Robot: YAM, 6 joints.
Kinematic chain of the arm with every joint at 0, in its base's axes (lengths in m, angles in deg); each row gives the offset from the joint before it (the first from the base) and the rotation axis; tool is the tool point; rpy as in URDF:
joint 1: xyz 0 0 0.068 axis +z
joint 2: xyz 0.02 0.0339 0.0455 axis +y
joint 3: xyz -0.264 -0.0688 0 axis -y
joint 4: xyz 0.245 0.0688 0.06 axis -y
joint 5: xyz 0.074 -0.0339 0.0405 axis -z
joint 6: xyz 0.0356 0 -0.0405 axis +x
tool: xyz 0 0 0 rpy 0 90 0
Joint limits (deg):
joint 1: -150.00..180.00
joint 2: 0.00..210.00
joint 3: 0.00..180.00
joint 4: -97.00..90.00
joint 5: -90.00..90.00
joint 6: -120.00..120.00
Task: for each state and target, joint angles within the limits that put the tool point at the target. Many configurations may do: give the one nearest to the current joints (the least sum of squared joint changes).
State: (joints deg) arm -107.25 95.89 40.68 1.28 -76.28 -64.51
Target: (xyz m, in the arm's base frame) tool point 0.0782 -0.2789 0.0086
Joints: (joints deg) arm -81.06 126.44 44.43 3.86 -72.35 -64.51
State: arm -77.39 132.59 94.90 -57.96 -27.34 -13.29
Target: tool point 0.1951 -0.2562 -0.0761
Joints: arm -55.72 155.69 82.49 -56.48 -28.33 -13.29
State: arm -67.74 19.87 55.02 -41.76 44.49 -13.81
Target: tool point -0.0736 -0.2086 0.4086
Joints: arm -102.89 61.19 69.80 -27.59 45.08 -13.81
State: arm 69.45 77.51 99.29 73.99 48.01 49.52
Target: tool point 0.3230 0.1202 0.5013
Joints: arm 24.99 97.18 92.20 69.68 50.56 49.52
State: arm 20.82 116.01 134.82 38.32 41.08 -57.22
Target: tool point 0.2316 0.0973 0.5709
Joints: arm 29.08 79.22 93.98 38.72 50.65 -57.22
